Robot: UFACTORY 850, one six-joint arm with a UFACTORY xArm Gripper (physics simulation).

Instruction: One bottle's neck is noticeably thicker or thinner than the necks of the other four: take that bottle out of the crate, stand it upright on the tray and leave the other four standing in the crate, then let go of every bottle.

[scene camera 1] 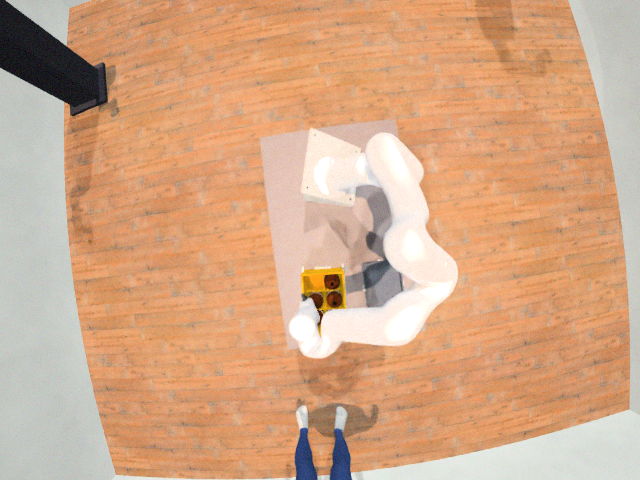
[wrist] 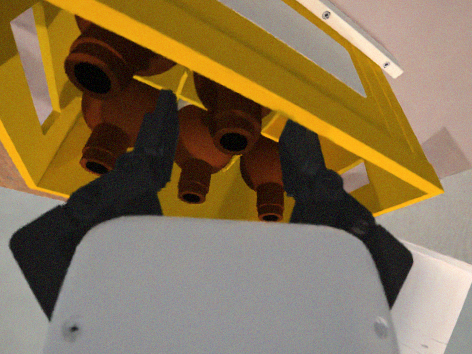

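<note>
Several brown bottles stand in the yellow crate (scene camera 1: 323,270) (wrist: 280,107). In the wrist view, two nearer bottles (wrist: 92,72) (wrist: 234,130) and three farther ones (wrist: 100,152) (wrist: 194,185) (wrist: 270,202) show their open necks. The nearer necks look larger, but distance differs, so I cannot tell which neck is odd. My gripper (wrist: 233,117) is open and empty, its black fingers on either side of the nearer middle bottle's neck, apart from it. In the scene view the arm's end hides part of the crate. The dark grey tray (scene camera 1: 381,281) lies right of the crate, partly under the arm.
One back-left compartment (scene camera 1: 313,280) of the crate holds no bottle. Crate walls and dividers stand close around the fingers. The robot's base plate (scene camera 1: 310,149) is behind the crate on the pinkish mat (scene camera 1: 284,206). A person's legs (scene camera 1: 303,449) are in front, and a black post (scene camera 1: 51,62) stands back left.
</note>
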